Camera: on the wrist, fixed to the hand. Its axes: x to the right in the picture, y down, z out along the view.
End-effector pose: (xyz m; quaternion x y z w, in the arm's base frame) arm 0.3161 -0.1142 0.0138 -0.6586 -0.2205 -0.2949 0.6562
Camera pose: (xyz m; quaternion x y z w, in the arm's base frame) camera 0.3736 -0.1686 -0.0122 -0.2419 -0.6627 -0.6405 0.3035
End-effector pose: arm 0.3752 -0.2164 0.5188 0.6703 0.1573 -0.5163 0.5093
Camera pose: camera 0.4582 -0.2101 0.5225 -0.3922 -0.5295 0.7483 0.0766
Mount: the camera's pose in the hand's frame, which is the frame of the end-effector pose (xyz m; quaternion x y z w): 0.0295 0.0603 -0.0493 0.0954 -0.0174 -0.7139 0.6935
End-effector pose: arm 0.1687 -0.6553 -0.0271 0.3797 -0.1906 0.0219 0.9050
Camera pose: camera 0.2011 -0.5813 -0.0070 0.4861 0.1252 -0.6193 0.6037
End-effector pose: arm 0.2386 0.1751 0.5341 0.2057 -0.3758 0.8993 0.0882
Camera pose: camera 0.1782 0.1680 0.4772 0.4350 -0.0295 0.5930 0.6770
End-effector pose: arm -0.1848 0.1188 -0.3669 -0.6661 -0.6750 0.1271 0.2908
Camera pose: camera -0.1057 0.1417 -0.3547 0.0499 -0.9366 -0.0435 0.3442
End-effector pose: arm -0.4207 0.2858 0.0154 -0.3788 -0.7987 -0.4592 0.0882
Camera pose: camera -0.4101 0.2794 0.0978 -0.3079 0.8696 0.2986 0.2444
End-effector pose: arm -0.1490 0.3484 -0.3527 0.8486 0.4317 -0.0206 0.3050
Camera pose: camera -0.0968 0.3694 -0.2913 0.3091 0.8980 -0.2880 0.1234
